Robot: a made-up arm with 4 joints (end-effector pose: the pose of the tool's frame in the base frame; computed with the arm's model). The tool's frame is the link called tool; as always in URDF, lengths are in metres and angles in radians.
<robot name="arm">
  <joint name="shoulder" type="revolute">
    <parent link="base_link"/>
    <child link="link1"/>
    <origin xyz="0.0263 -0.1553 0.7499" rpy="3.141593 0 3.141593"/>
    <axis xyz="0 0 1"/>
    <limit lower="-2.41" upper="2.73" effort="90" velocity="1.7"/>
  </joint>
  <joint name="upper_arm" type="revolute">
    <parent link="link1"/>
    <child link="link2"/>
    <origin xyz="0.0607 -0.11 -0.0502" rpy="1.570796 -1.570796 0"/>
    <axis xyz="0 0 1"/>
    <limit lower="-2.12" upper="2.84" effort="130" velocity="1.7"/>
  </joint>
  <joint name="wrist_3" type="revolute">
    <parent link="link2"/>
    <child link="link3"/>
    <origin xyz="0.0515 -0.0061 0.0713" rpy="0 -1.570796 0"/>
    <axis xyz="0 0 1"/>
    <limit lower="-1.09" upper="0.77" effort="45" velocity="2.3"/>
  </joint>
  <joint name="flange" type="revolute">
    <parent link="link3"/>
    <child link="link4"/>
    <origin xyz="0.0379 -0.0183 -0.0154" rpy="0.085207 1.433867 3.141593"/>
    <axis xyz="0 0 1"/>
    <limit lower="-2.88" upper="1.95" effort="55" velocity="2.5"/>
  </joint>
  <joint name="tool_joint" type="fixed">
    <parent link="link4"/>
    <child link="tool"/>
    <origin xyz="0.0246 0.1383 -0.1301" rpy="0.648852 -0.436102 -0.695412"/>
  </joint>
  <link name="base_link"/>
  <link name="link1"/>
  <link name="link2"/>
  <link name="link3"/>
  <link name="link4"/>
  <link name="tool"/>
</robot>
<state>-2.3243 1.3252 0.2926 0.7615</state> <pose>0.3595 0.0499 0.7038 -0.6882 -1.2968 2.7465</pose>
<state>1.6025 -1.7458 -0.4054 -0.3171</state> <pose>-0.2241 0.0246 1.0272 1.3124 1.5994 -0.3441</pose>
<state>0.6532 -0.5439 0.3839 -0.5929</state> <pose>-0.3664 -0.3131 0.6834 -0.3010 0.5247 0.3529</pose>
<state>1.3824 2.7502 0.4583 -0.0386</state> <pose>-0.3447 -0.2912 0.8705 -2.5998 -0.5455 -1.0557</pose>
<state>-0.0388 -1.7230 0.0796 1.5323</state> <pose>0.0387 -0.5231 0.8422 -1.1088 -2.1032 -0.7714</pose>
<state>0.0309 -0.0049 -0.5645 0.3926</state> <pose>-0.2729 -0.3728 0.7481 -0.0641 0.9478 0.3347</pose>
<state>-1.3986 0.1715 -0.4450 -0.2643</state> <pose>0.2281 -0.4377 0.6239 -0.6366 -0.1121 1.4848</pose>
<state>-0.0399 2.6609 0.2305 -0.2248</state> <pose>0.1555 -0.5119 0.8635 -1.1476 -2.0757 -0.4897</pose>
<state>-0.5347 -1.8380 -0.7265 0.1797</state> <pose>0.0530 -0.3537 1.0489 -0.7081 2.5927 0.4152</pose>
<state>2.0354 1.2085 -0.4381 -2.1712</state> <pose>-0.3405 -0.0923 0.7232 1.9752 0.3718 1.3053</pose>
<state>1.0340 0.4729 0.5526 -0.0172</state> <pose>-0.3519 -0.2967 0.6711 -0.7628 0.4599 0.0729</pose>
